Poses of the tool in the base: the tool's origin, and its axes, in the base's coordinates. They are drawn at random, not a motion.
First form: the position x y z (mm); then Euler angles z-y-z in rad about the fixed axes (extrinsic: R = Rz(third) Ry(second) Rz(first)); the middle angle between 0 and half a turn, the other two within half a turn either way.
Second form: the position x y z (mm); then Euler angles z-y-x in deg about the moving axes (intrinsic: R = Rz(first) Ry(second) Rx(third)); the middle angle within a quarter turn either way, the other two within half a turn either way. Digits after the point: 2 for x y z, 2 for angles.
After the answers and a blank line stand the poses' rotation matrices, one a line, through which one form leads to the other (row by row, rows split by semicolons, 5 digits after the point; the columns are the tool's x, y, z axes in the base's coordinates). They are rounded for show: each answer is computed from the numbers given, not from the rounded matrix.
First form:
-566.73, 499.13, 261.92, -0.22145, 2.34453, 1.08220
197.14, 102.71, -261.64, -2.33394, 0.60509, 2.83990
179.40, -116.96, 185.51, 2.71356, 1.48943, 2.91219
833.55, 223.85, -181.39, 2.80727, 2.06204, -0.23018
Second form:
-566.73, 499.13, 261.92, -100.14, 44.25, -167.33
197.14, 102.71, -261.64, 34.52, -23.15, -26.56
179.40, -116.96, 185.51, -93.04, -65.06, 78.89
833.55, 223.85, -181.39, 23.18, -56.40, 148.48

-0.12606 -0.93348 0.33576; -0.70507 0.32239 0.63161; -0.69784 -0.15711 -0.69881
0.75753 -0.36213 -0.54314; 0.52111 0.83658 0.16902; 0.39318 -0.41108 0.82245
-0.02238 0.23973 -0.97058; -0.42102 0.87828 0.22664; 0.90677 0.41371 0.08128
0.50872 -0.06482 0.85849; 0.21781 -0.95503 -0.20117; 0.83293 0.28933 -0.47172

